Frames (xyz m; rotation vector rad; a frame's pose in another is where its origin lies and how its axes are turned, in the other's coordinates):
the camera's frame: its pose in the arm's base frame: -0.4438 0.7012 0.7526 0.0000 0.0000 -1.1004
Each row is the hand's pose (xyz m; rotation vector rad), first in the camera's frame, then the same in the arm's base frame.
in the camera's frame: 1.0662 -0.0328 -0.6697 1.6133 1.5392 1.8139
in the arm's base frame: 0.0102 -0.2641 0.0829 1.8665 0.4011 1.1509
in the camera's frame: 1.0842 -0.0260 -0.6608 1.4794 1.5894 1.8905
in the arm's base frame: 0.0244 -0.2770 0.0918 1.7797 0.4945 1.2018
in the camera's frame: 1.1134 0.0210 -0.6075 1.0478 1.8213 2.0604
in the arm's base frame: 0.0796 -0.2818 0.1451 1.5437 0.8404 1.3408
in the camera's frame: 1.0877 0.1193 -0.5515 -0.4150 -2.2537 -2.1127
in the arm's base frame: 0.1555 -0.2143 0.2011 1.2770 1.4203 1.5178
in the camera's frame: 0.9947 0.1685 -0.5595 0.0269 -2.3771 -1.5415
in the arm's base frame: 0.1572 -0.1091 0.1931 1.2222 2.0441 1.5471
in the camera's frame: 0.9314 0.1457 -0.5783 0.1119 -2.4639 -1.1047
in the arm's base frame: 0.1082 -0.0630 0.1743 1.3340 2.4141 1.4056
